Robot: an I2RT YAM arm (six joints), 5 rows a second.
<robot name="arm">
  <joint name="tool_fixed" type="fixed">
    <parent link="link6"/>
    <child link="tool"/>
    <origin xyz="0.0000 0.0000 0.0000" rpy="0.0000 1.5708 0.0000"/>
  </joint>
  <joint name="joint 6" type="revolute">
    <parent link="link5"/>
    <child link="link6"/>
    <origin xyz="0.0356 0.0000 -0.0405"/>
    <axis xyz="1 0 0"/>
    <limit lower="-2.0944" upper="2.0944"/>
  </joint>
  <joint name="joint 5" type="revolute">
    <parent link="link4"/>
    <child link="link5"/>
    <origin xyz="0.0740 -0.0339 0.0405"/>
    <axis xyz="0 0 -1"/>
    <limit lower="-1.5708" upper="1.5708"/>
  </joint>
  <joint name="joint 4" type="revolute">
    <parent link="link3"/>
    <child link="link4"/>
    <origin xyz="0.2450 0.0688 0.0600"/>
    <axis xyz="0 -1 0"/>
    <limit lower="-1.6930" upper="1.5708"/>
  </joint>
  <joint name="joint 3" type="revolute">
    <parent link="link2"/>
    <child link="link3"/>
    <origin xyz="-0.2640 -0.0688 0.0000"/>
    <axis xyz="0 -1 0"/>
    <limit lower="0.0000" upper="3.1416"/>
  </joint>
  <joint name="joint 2" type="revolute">
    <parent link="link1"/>
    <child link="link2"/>
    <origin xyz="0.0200 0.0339 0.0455"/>
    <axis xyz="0 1 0"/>
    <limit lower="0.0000" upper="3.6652"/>
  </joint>
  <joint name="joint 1" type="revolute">
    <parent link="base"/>
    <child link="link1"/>
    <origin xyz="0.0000 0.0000 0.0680"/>
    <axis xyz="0 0 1"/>
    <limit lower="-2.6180" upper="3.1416"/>
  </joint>
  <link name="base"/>
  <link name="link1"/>
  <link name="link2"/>
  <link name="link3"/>
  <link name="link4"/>
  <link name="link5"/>
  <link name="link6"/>
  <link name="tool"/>
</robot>
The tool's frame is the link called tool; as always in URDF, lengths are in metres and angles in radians.
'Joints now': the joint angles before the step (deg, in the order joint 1, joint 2, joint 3, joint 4, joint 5, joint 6). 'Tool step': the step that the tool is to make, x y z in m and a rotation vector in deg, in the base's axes. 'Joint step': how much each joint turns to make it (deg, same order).
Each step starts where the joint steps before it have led.
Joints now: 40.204 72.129 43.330 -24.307 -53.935 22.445
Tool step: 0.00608 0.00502 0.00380 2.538 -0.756 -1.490
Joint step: -0.038 0.479 -0.048 5.558 -0.199 3.479
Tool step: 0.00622 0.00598 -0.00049 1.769 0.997 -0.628
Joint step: 0.045 1.644 0.124 4.520 -0.986 3.214
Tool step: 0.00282 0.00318 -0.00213 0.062 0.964 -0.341
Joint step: 0.123 1.144 0.168 1.435 -0.144 1.405
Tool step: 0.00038 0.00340 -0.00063 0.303 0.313 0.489
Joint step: 0.488 0.683 0.206 0.884 -0.304 0.544
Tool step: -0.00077 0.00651 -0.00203 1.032 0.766 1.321
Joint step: 1.086 1.123 -0.098 2.468 -1.053 1.373
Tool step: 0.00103 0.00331 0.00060 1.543 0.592 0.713
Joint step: 0.280 0.571 -0.100 2.599 -1.354 1.585
